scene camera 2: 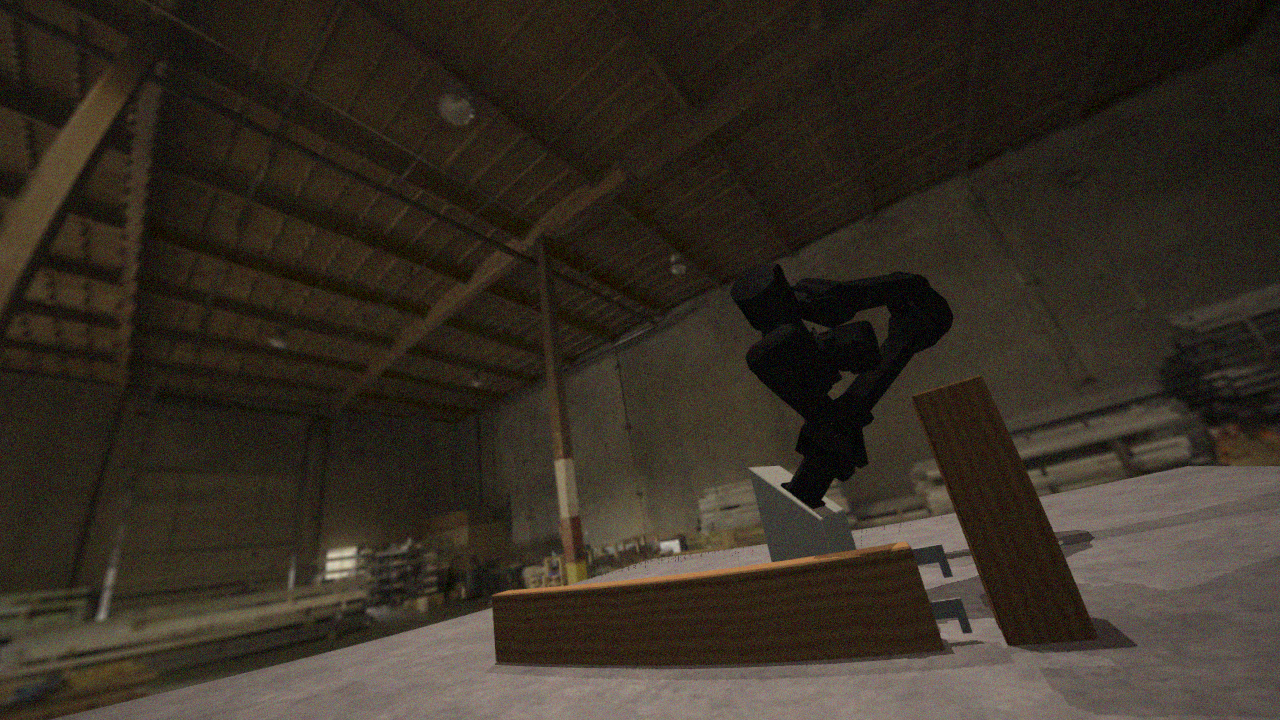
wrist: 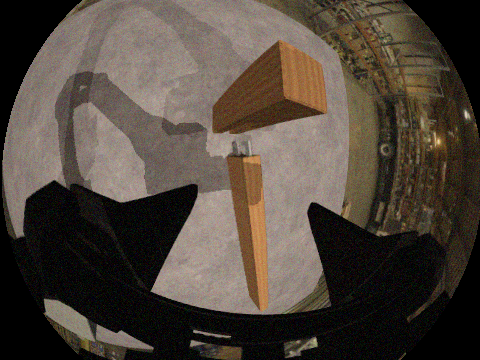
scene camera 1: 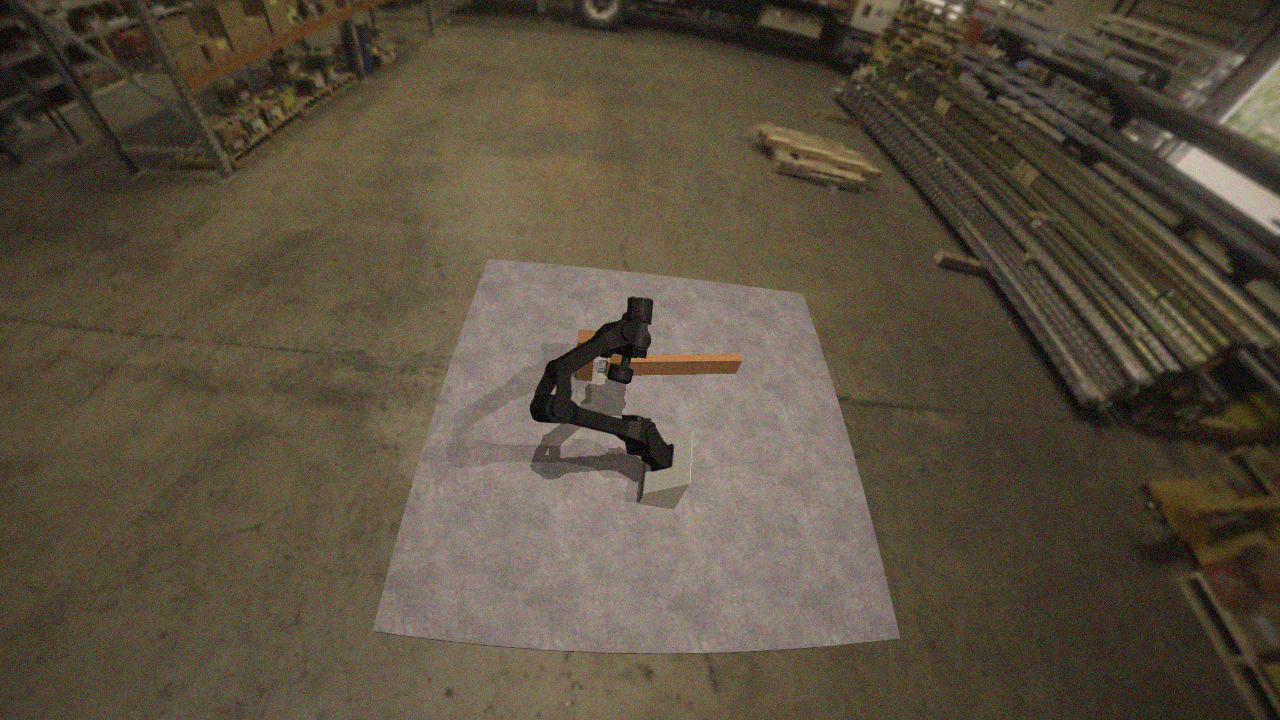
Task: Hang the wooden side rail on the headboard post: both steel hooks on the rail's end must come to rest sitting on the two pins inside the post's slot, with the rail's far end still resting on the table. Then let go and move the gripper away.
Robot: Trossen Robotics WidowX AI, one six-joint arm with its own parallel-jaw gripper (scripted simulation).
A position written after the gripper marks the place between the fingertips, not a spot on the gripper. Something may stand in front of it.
Note:
The gripper [scene camera 2: 843,447] is open, with nothing in its grasp. Also in view: a wooden side rail [scene camera 2: 871,602] and a headboard post [scene camera 2: 1034,599].
The wooden side rail is seen too in the wrist view [wrist: 245,172] and in scene camera 1 [scene camera 1: 680,364]. The gripper is seen too in the wrist view [wrist: 255,199] and in scene camera 1 [scene camera 1: 619,353]. The headboard post also shows in the wrist view [wrist: 284,84].

